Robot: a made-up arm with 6 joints. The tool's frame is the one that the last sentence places.
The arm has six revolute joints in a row. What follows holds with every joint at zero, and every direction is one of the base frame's.
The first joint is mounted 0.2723 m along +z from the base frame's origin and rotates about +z.
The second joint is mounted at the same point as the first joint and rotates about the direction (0, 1, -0.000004).
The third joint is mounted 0.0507 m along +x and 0.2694 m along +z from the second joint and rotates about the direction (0, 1, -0.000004).
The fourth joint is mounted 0.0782 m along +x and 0.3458 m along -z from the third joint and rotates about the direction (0, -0.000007, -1).
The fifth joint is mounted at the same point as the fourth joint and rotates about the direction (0, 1, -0.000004).
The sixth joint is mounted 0.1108 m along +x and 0.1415 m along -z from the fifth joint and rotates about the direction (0, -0.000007, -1).
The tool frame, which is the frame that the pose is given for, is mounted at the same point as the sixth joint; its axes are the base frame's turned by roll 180, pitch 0 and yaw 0 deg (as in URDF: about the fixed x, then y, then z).
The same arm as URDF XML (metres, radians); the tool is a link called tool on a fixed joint. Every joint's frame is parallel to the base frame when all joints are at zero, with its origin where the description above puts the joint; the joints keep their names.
<robot name="arm">
  <joint name="tool_joint" type="fixed">
    <parent link="link6"/>
    <child link="tool"/>
    <origin xyz="0 0 0" rpy="3.1416 0 0"/>
  </joint>
  <joint name="joint 6" type="continuous">
    <parent link="link5"/>
    <child link="link6"/>
    <origin xyz="0.1108 0 -0.1415" rpy="0 0 0"/>
    <axis xyz="0 0 -1"/>
  </joint>
  <joint name="joint 5" type="continuous">
    <parent link="link4"/>
    <child link="link5"/>
    <origin xyz="0 0 0" rpy="0 0 0"/>
    <axis xyz="0 1 0"/>
  </joint>
  <joint name="joint 4" type="continuous">
    <parent link="link3"/>
    <child link="link4"/>
    <origin xyz="0.0782 0 -0.3458" rpy="0 0 0"/>
    <axis xyz="0 0 -1"/>
  </joint>
  <joint name="joint 3" type="continuous">
    <parent link="link2"/>
    <child link="link3"/>
    <origin xyz="0.0507 0 0.2694" rpy="0 0 0"/>
    <axis xyz="0 1 0"/>
  </joint>
  <joint name="joint 2" type="continuous">
    <parent link="link1"/>
    <child link="link2"/>
    <origin xyz="0 0 0" rpy="0 0 0"/>
    <axis xyz="0 1 0"/>
  </joint>
  <joint name="joint 1" type="continuous">
    <parent link="base"/>
    <child link="link1"/>
    <origin xyz="0 0 0.2723" rpy="0 0 0"/>
    <axis xyz="0 0 1"/>
  </joint>
  <link name="base"/>
  <link name="link1"/>
  <link name="link2"/>
  <link name="link3"/>
  <link name="link4"/>
  <link name="link5"/>
  <link name="link6"/>
  <link name="tool"/>
</robot>

